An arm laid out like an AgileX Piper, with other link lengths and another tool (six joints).
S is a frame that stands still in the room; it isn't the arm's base.
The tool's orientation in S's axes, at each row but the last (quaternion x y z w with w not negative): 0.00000, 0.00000, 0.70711, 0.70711; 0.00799, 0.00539, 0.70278, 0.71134; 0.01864, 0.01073, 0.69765, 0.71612; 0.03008, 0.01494, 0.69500, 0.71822; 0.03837, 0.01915, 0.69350, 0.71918; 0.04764, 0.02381, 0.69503, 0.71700; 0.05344, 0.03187, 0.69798, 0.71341; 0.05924, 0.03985, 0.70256, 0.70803
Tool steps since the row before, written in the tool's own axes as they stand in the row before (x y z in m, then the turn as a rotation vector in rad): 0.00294, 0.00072, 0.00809, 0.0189, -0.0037, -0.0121; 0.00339, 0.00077, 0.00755, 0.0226, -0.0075, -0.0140; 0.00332, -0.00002, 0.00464, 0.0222, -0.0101, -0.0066; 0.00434, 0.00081, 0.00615, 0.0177, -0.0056, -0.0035; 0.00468, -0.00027, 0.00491, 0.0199, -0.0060, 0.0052; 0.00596, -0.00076, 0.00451, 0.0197, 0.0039, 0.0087; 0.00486, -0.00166, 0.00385, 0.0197, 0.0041, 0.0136; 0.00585, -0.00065, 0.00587, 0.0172, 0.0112, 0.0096
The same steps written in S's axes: -0.00072, 0.00294, 0.00809, 0.0037, 0.0189, -0.0121; -0.00059, 0.00337, 0.00758, 0.0075, 0.0226, -0.0141; 0.00030, 0.00326, 0.00467, 0.0104, 0.0220, -0.0068; -0.00027, 0.00422, 0.00628, 0.0060, 0.0176, -0.0035; 0.00084, 0.00453, 0.00499, 0.0071, 0.0195, 0.0052; 0.00140, 0.00577, 0.00460, -0.0024, 0.0195, 0.0097; 0.00222, 0.00470, 0.00376, -0.0020, 0.0193, 0.0146; 0.00152, 0.00568, 0.00588, -0.0096, 0.0170, 0.0115
